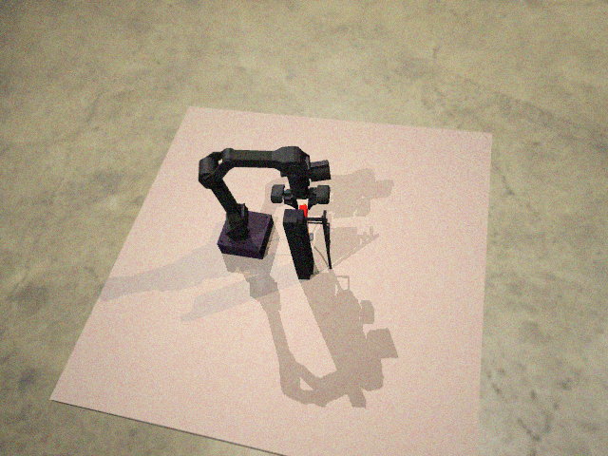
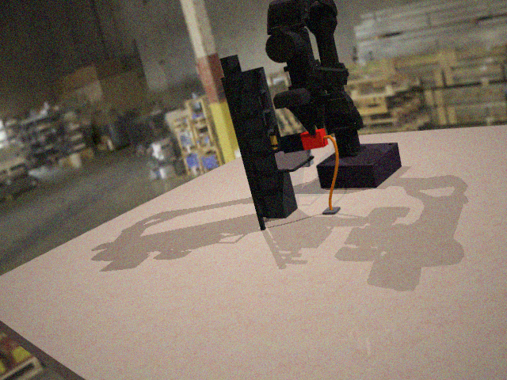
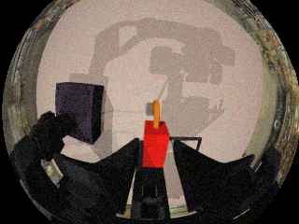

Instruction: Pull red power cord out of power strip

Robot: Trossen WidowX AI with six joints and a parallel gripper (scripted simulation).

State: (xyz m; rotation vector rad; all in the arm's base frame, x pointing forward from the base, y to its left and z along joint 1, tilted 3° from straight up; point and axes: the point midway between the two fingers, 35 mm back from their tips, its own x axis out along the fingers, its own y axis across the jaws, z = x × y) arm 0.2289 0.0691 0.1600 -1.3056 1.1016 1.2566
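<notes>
My gripper tip is now 1 cm short of the red plug, 3 cm to the left of it and 1 cm above it. From my gripper tip the other things lie so: grey anchor (1 cm to the right, 17 cm below).
</notes>
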